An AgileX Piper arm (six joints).
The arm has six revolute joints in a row. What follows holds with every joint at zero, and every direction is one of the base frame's.
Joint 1 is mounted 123.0 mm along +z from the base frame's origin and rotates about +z.
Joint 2 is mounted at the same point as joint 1 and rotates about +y.
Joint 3 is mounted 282.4 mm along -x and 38.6 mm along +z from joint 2 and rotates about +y.
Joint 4 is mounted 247.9 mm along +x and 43.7 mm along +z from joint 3 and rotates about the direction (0.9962, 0, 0.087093).
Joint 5 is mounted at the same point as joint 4 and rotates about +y.
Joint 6 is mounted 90.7 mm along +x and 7.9 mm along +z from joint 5 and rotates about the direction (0.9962, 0, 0.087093).
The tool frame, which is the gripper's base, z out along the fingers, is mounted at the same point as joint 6; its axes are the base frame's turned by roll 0.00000, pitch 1.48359 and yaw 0.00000 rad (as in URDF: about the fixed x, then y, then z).
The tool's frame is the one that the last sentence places.
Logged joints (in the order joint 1, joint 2, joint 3, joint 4, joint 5, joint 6), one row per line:
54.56 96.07 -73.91 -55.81 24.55 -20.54
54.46 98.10 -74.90 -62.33 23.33 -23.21
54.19 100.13 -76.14 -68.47 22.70 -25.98
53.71 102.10 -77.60 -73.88 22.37 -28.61
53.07 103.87 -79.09 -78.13 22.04 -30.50
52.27 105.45 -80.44 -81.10 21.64 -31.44
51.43 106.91 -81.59 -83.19 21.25 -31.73
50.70 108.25 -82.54 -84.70 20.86 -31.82
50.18 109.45 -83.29 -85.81 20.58 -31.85
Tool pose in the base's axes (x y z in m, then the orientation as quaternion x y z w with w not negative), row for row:
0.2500 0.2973 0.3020 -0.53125 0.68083 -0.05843 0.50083
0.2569 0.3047 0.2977 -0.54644 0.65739 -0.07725 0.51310
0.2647 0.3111 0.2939 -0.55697 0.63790 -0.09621 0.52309
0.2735 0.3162 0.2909 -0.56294 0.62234 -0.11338 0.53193
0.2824 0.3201 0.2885 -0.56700 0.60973 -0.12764 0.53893
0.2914 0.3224 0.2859 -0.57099 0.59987 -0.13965 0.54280
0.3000 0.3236 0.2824 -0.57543 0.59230 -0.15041 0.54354
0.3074 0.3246 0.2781 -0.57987 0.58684 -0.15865 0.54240
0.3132 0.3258 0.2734 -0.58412 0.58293 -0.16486 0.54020
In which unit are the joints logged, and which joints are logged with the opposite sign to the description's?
The joints are logged in degrees. Opposite sign: joint 6.
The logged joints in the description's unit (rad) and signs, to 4 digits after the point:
0.9523 1.6767 -1.2900 -0.9741 0.4285 0.3585
0.9505 1.7122 -1.3073 -1.0879 0.4072 0.4051
0.9458 1.7476 -1.3289 -1.1950 0.3962 0.4534
0.9374 1.7820 -1.3544 -1.2894 0.3904 0.4993
0.9262 1.8129 -1.3804 -1.3636 0.3847 0.5323
0.9123 1.8404 -1.4039 -1.4155 0.3777 0.5487
0.8976 1.8659 -1.4240 -1.4519 0.3709 0.5538
0.8849 1.8893 -1.4406 -1.4783 0.3641 0.5554
0.8758 1.9103 -1.4537 -1.4977 0.3592 0.5559

